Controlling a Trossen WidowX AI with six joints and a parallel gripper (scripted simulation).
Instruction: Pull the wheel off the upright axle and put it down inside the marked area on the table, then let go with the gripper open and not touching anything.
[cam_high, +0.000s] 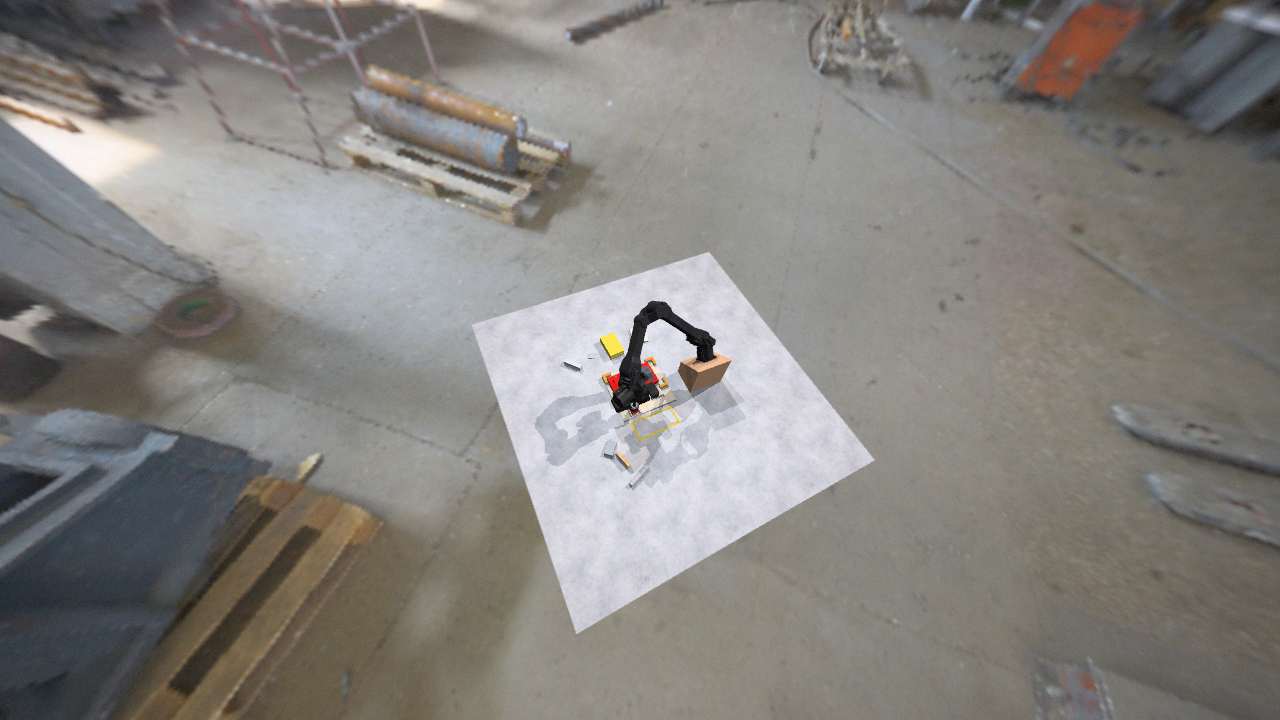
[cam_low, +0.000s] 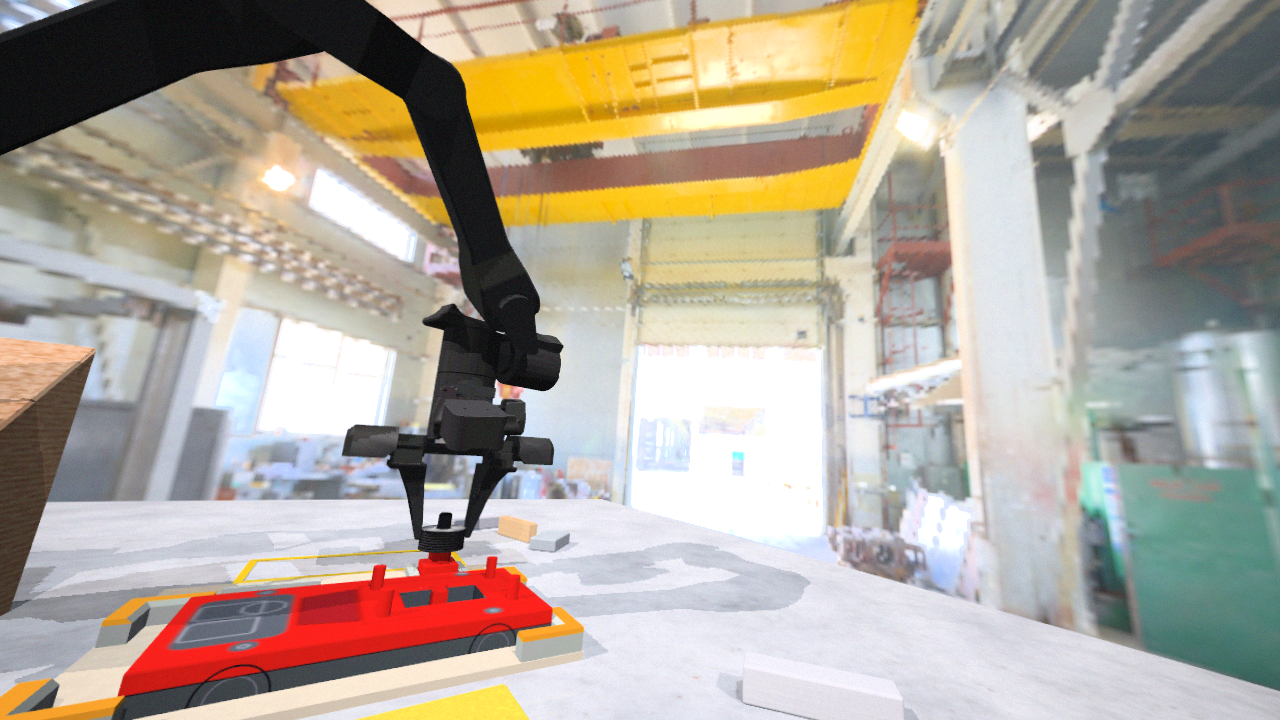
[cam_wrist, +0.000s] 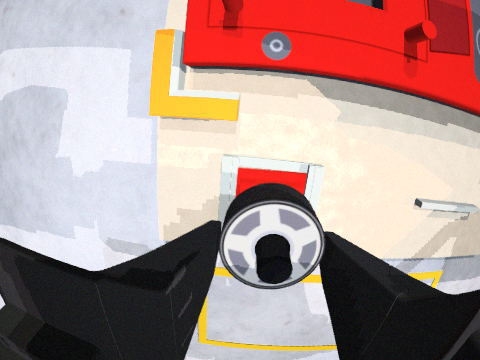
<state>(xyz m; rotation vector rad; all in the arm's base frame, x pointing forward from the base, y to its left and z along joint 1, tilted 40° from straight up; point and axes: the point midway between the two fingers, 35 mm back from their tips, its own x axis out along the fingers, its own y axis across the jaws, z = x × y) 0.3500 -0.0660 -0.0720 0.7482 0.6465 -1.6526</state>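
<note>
Right now the wheel is right at my gripper tip. Round my gripper tip: yellow pad 31 cm to the right, 9 cm behind, 2 cm below; black axle right at my gripper tip.
</note>
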